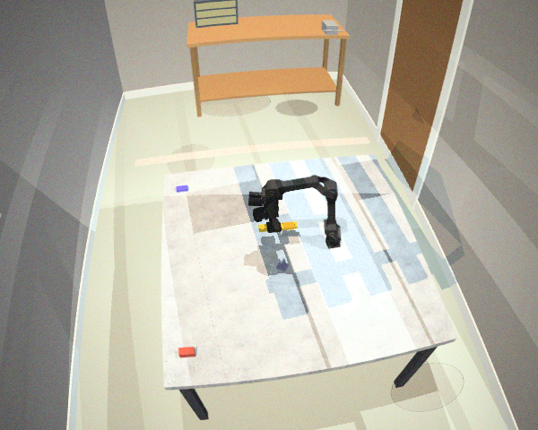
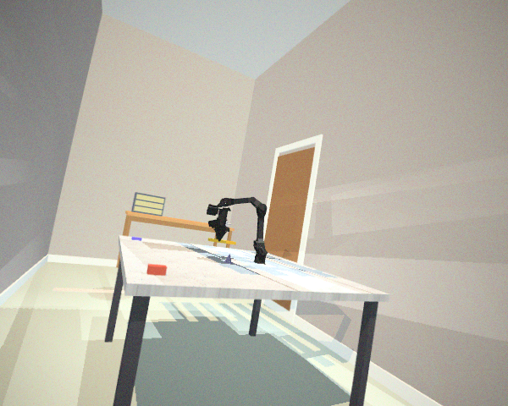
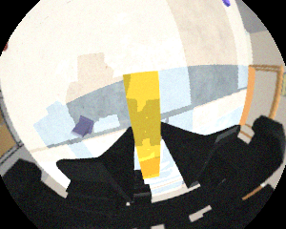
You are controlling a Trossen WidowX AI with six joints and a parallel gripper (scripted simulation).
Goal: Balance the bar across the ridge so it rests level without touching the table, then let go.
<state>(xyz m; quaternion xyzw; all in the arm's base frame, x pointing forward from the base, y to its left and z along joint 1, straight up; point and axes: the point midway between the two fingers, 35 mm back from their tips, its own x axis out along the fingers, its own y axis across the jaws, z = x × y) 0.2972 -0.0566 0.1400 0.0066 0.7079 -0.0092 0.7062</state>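
Right now the yellow bar is 3 cm behind my gripper tip. From my gripper tip the other things lie so: blue block 44 cm ahead, 44 cm to the right, 10 cm below; then red block 44 cm ahead, 56 cm to the left, 9 cm below.
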